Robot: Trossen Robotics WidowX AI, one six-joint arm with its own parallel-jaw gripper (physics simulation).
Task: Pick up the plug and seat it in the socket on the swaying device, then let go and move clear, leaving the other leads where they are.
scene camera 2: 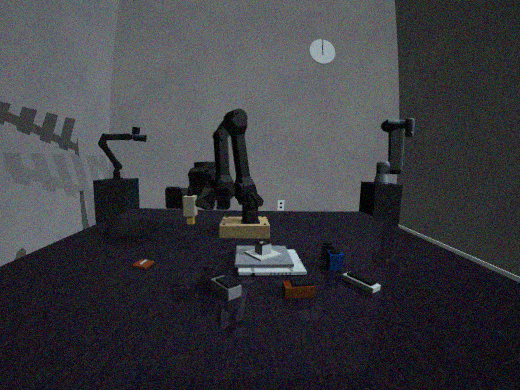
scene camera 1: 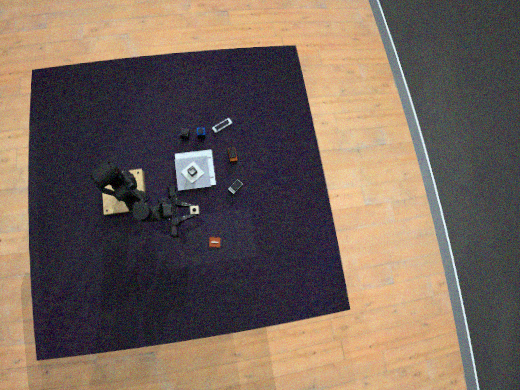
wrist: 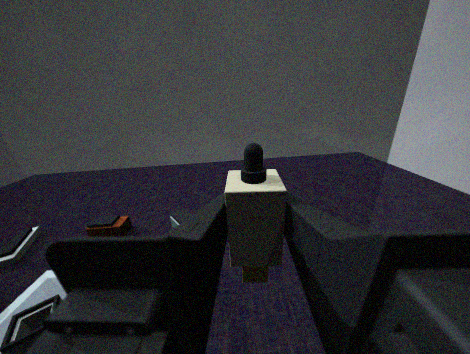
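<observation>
The plug [scene camera 1: 194, 210] [scene camera 2: 190, 206] [wrist: 256, 225] is a cream block with a black rounded stub on top and a short yellow-brown tip below. My gripper [scene camera 1: 192, 210] [wrist: 253, 198] is shut on it and holds it upright above the dark mat. The socket [scene camera 1: 192, 171] [scene camera 2: 263, 247] [wrist: 31, 322] is a small grey, dark-topped box on a white diamond-shaped plate, on the device [scene camera 1: 182, 182] [scene camera 2: 245, 260], a grey slab over a white base. The plug is beside the device, apart from the socket. In the wrist view the left finger hides part of the device.
On the mat [scene camera 1: 280, 270] [scene camera 2: 150, 340] are an orange-red tile [scene camera 1: 214, 242] [scene camera 2: 143, 263], a grey block [scene camera 1: 235, 187] [scene camera 2: 226, 287], an orange block [scene camera 1: 233, 155] [scene camera 2: 299, 290] [wrist: 109, 228], a white long piece [scene camera 1: 215, 129] [scene camera 2: 372, 288], a blue block [scene camera 1: 201, 132] [scene camera 2: 335, 262] and a dark block [scene camera 1: 185, 133].
</observation>
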